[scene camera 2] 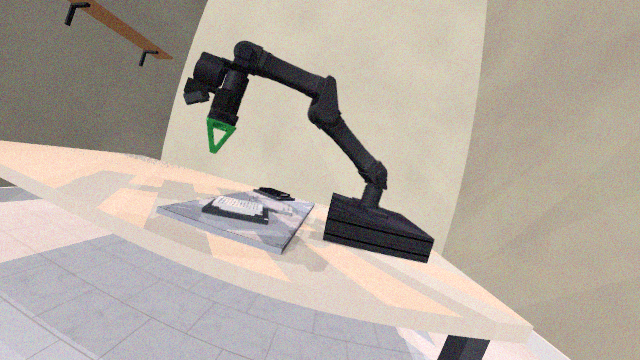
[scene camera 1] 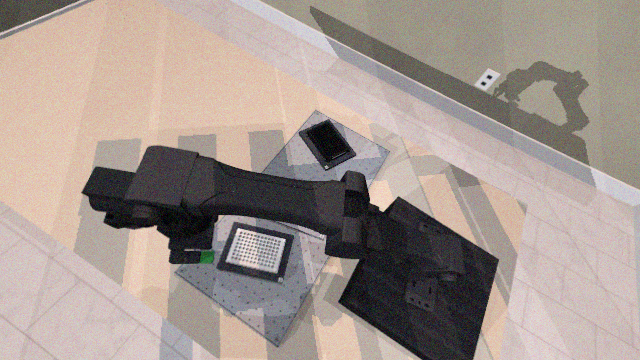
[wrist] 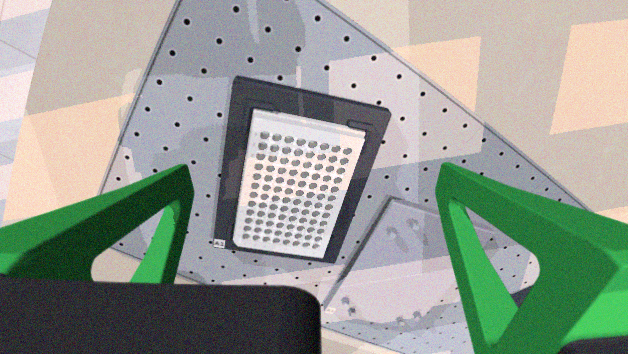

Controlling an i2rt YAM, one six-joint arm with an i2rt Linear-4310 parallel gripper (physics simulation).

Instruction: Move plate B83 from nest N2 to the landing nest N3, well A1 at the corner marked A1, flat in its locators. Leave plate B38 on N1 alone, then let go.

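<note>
A white well plate (scene camera 1: 256, 250) (scene camera 2: 237, 206) (wrist: 300, 190) lies in a dark nest (scene camera 1: 250, 274) (wrist: 310, 98); an A1 tag marks that nest's lower left corner in the wrist view. The grey landing nest (scene camera 2: 282, 210) (wrist: 400, 265) with small locator pins stands beside it, with no plate on it; the arm hides most of it in scene camera 1. A black plate (scene camera 1: 327, 141) (scene camera 2: 275, 193) sits in another dark nest. Plate names are not readable. My gripper (scene camera 1: 207, 257) (scene camera 2: 214, 150) (wrist: 314, 177) is open and empty, high above the white plate's area, with its fingers spread wider than that plate in the wrist view.
The nests stand on a grey perforated board (scene camera 1: 270, 320) (scene camera 2: 272, 238) (wrist: 185, 65) on the wooden table. The black arm base (scene camera 1: 380, 295) (scene camera 2: 375, 235) stands beside the board. The arm spans over the board between the white and black plates in scene camera 1.
</note>
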